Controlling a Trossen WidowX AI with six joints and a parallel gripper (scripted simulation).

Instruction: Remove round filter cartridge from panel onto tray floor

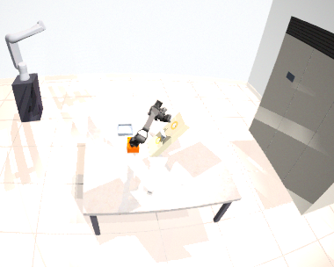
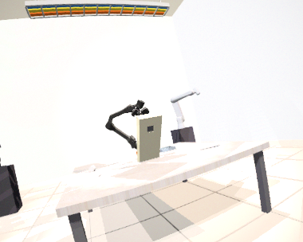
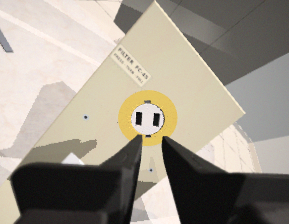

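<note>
The white round filter cartridge lies 6 cm ahead of my gripper tip, 1 cm to the right of it and 4 cm below it. Round my gripper tip: shallow bluish tray: 32 cm behind, 31 cm to the left, 31 cm below.
</note>
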